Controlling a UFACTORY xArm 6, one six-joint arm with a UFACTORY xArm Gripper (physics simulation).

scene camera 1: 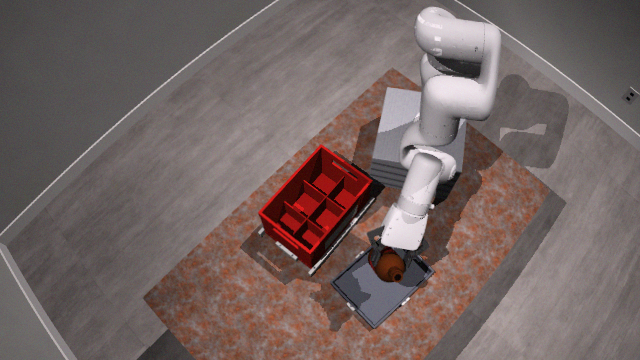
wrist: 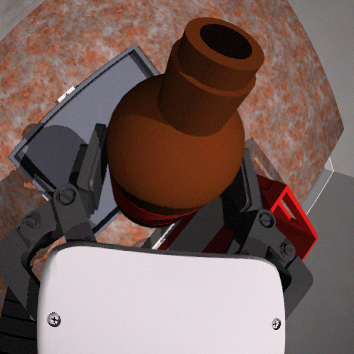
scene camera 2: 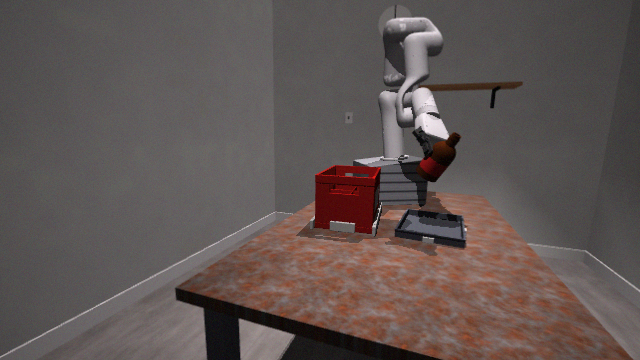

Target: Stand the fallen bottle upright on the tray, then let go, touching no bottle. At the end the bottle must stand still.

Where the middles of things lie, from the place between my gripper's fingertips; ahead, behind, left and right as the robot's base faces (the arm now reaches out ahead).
Right now the brown bottle (scene camera 2: 431,167) is right at my hand. Also, from my hand: tray floor (scene camera 1: 375,298) 240 mm below, 30 mm behind.
